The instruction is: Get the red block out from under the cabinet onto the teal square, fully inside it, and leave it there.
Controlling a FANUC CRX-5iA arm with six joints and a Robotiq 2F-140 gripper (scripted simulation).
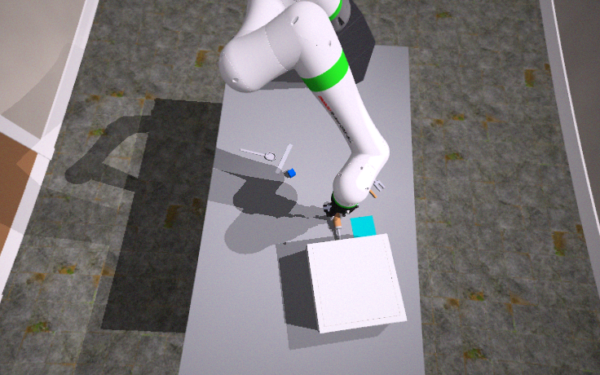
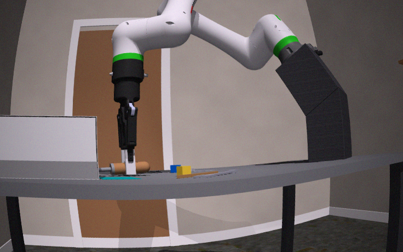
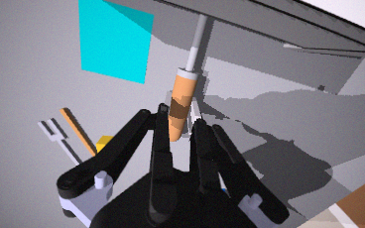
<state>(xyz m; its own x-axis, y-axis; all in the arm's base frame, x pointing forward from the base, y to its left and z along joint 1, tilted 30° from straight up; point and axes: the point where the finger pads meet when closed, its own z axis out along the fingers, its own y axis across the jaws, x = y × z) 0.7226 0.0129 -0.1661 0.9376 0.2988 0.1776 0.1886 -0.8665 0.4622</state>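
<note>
My gripper is now 13 cm past the yellow block, 8 cm to the right of it and 3 cm above it. The rest, counted from my hand: orange stick: 16 cm behind, 11 cm to the left, 3 cm below; long grey hook tool: 12 cm ahead, 6 cm to the left, 2 cm below; teal square: 12 cm to the left, 4 cm below, 4 cm ahead.
</note>
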